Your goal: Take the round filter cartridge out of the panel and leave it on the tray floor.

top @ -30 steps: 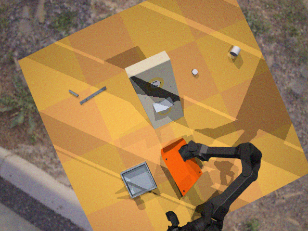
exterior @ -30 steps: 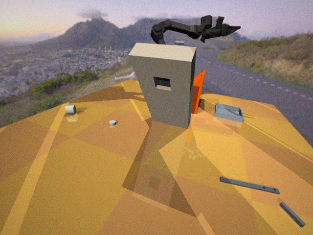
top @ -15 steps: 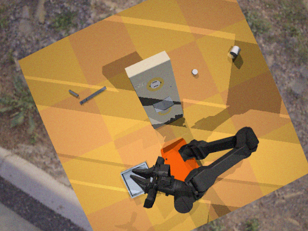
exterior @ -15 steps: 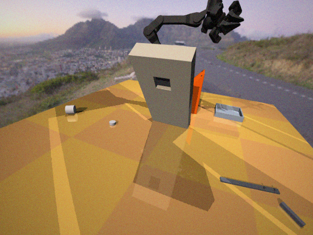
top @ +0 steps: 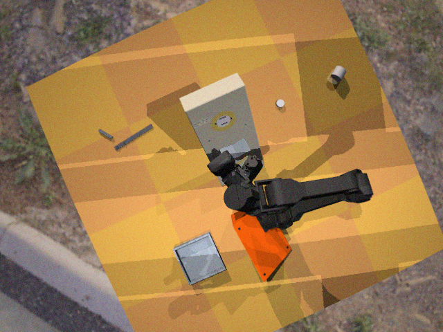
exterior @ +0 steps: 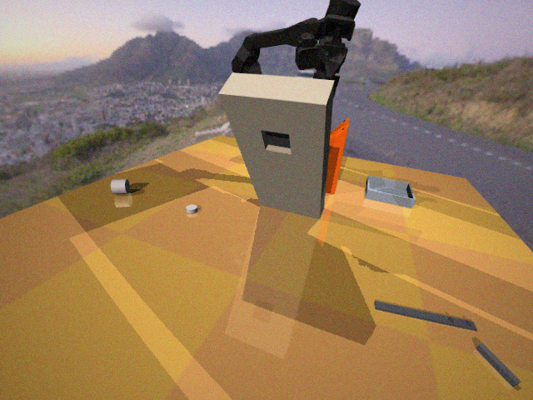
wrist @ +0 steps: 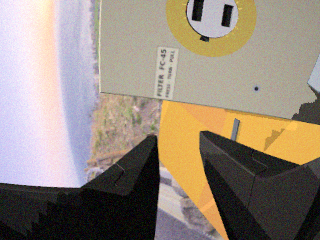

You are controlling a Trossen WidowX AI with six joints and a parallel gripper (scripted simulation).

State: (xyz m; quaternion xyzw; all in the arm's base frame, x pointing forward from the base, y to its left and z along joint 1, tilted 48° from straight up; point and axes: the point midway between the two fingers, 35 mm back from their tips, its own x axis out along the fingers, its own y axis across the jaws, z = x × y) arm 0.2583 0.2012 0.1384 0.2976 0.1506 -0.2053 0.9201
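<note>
My gripper tip is 8 cm short of the round filter cartridge, 8 cm above it and 7 cm to the left of it. From my gripper tip the other things lie so: small grey stub: 34 cm below, 31 cm to the right, 5 cm ahead; then light grey tray: 34 cm below, 31 cm behind, 25 cm to the left; then beige service panel: 16 cm below, 6 cm to the right, 4 cm ahead.
</note>
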